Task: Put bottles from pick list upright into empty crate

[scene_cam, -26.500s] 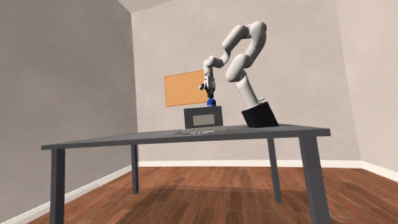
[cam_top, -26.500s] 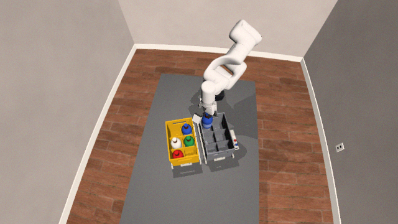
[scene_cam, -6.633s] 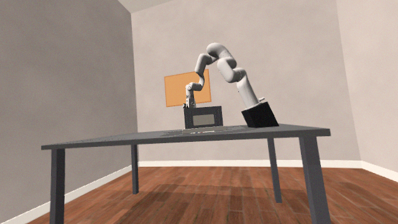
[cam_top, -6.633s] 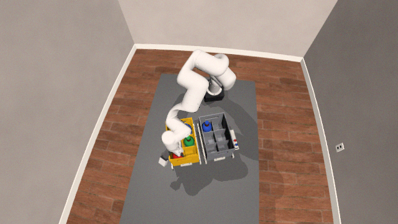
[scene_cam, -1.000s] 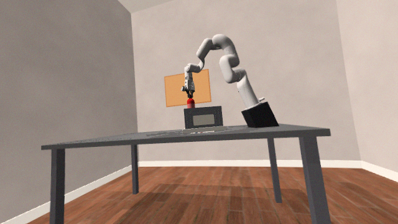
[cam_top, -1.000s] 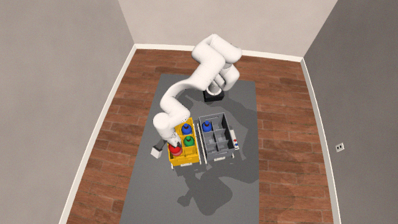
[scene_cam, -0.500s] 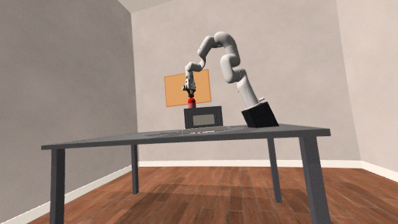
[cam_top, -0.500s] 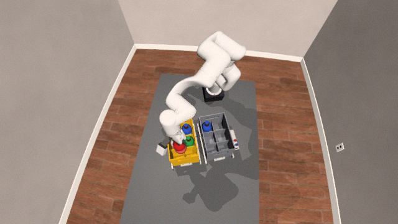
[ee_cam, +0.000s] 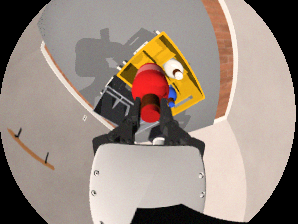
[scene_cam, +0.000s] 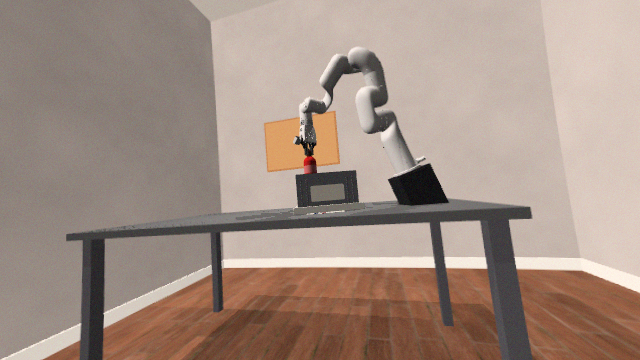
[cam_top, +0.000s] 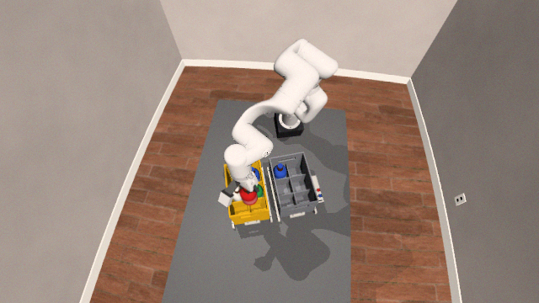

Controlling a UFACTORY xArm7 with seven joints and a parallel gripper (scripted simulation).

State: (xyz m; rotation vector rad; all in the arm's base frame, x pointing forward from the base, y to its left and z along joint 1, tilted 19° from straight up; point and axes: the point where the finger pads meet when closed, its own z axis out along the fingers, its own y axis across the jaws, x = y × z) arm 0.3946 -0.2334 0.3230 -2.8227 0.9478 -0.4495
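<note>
My gripper is now 7 cm above the red-label bottle. Round my hand: yellow crate: 6 cm behind, 2 cm to the right, 25 cm below; then white bottle: 6 cm behind, 7 cm to the right, 25 cm below; then green bottle: 7 cm behind, 2 cm to the left, 25 cm below.
</note>
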